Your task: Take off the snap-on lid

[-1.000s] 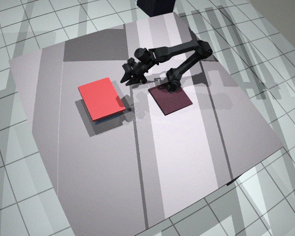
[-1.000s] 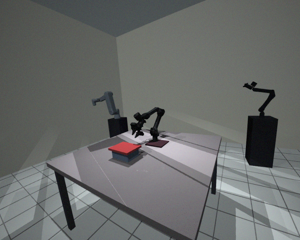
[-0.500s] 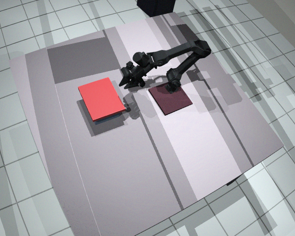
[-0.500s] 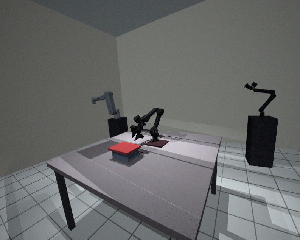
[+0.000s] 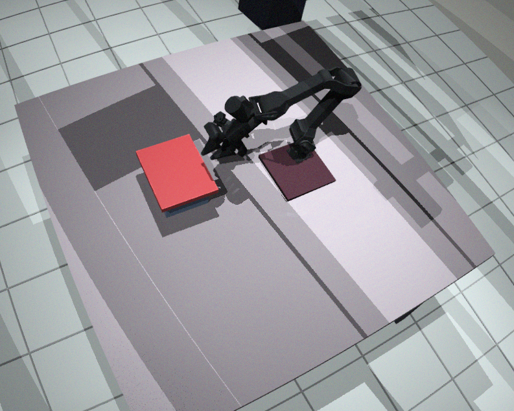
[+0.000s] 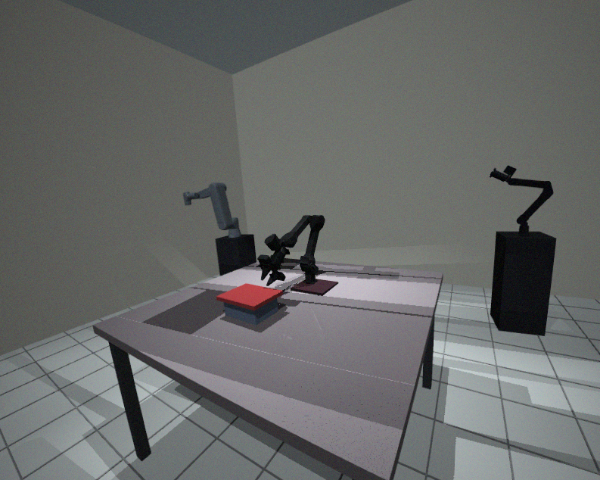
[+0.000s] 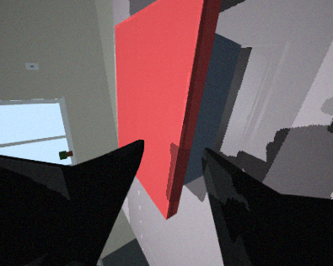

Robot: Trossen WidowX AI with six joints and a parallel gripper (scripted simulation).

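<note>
My gripper tip is 10 cm short of the red lid, 2 cm to the left of it and 2 cm above it. The rest, counted from my gripper tip: storage box (10 cm ahead, 2 cm to the right, 6 cm below).
</note>
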